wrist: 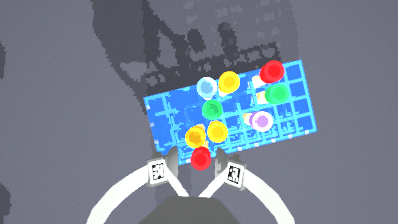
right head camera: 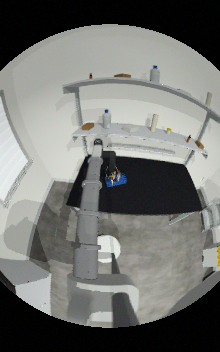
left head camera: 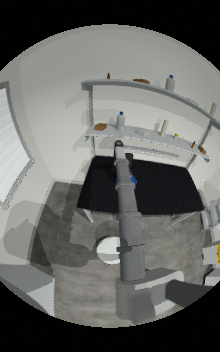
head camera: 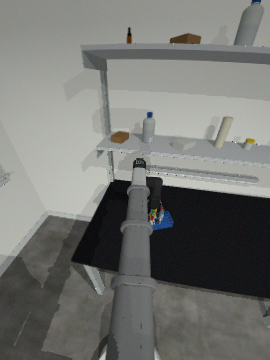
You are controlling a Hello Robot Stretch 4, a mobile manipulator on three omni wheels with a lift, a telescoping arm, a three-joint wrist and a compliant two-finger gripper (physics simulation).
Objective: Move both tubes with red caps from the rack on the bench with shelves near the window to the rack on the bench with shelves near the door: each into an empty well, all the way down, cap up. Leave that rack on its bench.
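Places are measured from the robot's base along level axes (x ahead, y left, z up), in metres.
Pixels of known places: hand, its tool point: (wrist: 196, 163) (right head camera: 111, 179) (head camera: 151, 221); robot's base, origin of its link: (right head camera: 105, 247) (left head camera: 111, 249).
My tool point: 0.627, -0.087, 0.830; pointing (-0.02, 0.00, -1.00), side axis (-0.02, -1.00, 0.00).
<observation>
For each thing: its top centre in the pictures, then the offset to it from my tool point, as dx, dy, dz. "spot": a spot on its surface instead. Level surfaces: height alone.
- blue rack, centre of its top: (wrist: 231, 114) (head camera: 156, 218) (right head camera: 115, 178) (left head camera: 126, 179) +0.050, -0.040, -0.038
- black bench, height of its surface: dz -0.095
- shelf, height of its surface: dz +0.362
- window, a spot on its surface: (left head camera: 15, 150) spot: +0.250, +1.374, +0.281
The blue rack (head camera: 166, 225) (left head camera: 133, 181) (right head camera: 116, 183) (wrist: 161, 131) stands on the black bench (head camera: 215, 240) (right head camera: 155, 192), with several capped tubes in it. In the wrist view one red-capped tube (wrist: 201, 158) is at the rack's near edge and another red-capped tube (wrist: 272, 71) is at its far right corner, leaning a little in view. My gripper (wrist: 196, 162) is partly open, its fingers on either side of the near red cap, with a gap showing on both sides. The tube below that cap is mostly hidden. The other rack does not show.
Two yellow caps (wrist: 217, 131) (wrist: 195, 136) are close beyond the near red cap. Green (wrist: 212, 109), light blue (wrist: 206, 88) and purple (wrist: 261, 121) caps stand farther off. A shelf (head camera: 200, 151) with bottles and boxes runs behind the arm (head camera: 136, 255). A window (left head camera: 15, 150) is at the left.
</observation>
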